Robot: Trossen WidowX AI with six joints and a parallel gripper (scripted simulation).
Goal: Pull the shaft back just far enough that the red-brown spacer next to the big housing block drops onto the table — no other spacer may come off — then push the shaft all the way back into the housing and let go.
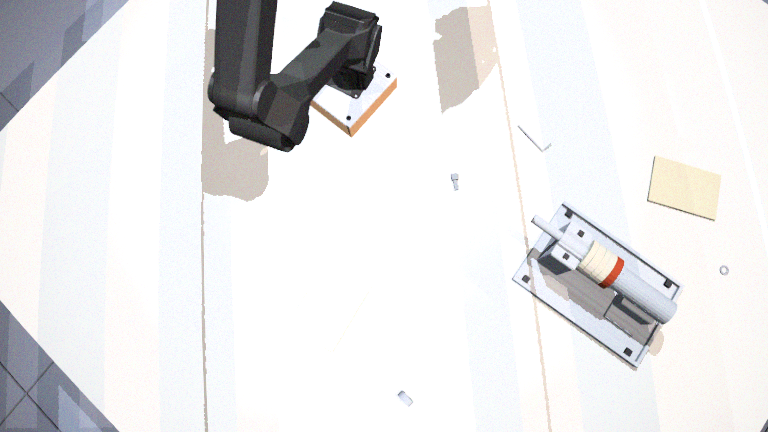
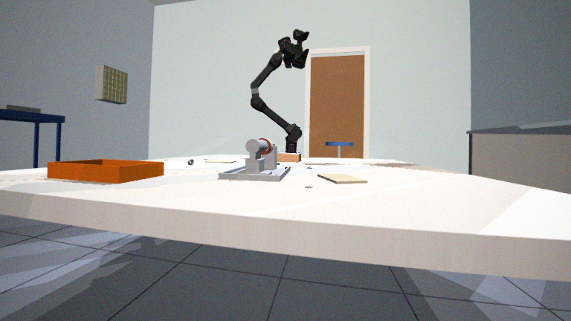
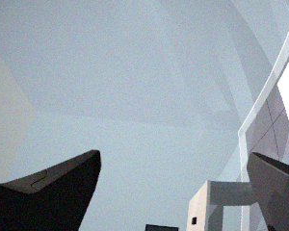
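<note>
Now: the grey shaft 480 mm below my gripper tip, 250 mm ahead of it and 160 mm to the right of it. From my gripper tip the other things lie so: orange tray: 550 mm below, 510 mm to the right, 440 mm ahead; then red-brown spacer: 480 mm below, 310 mm ahead, 160 mm to the right.
</note>
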